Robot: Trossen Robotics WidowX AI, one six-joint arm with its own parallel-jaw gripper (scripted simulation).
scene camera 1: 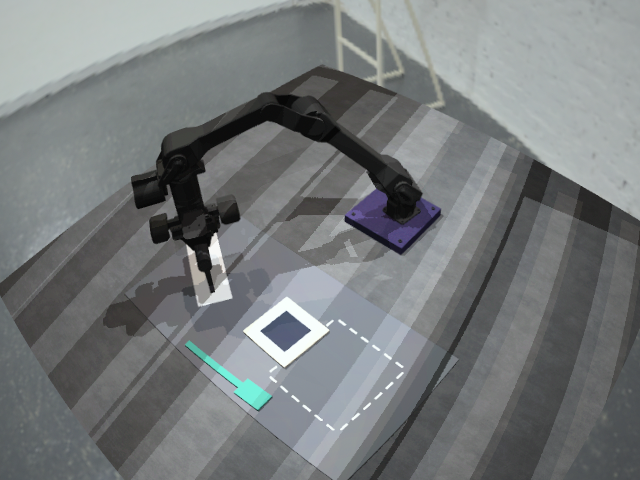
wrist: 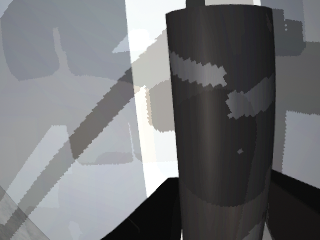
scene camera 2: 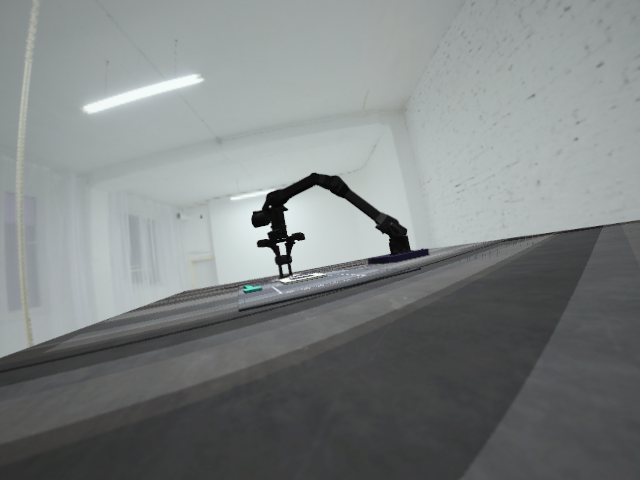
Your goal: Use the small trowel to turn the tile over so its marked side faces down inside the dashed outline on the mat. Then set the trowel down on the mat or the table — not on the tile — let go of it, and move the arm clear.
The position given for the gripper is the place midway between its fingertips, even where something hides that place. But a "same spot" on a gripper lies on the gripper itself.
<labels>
gripper: scene camera 1 201, 247; wrist; scene camera 2
same spot on gripper: (wrist: 286, 201) = (scene camera 2: 278, 254)
same spot on grey mat: (wrist: 78, 161) = (scene camera 1: 240, 252)
</labels>
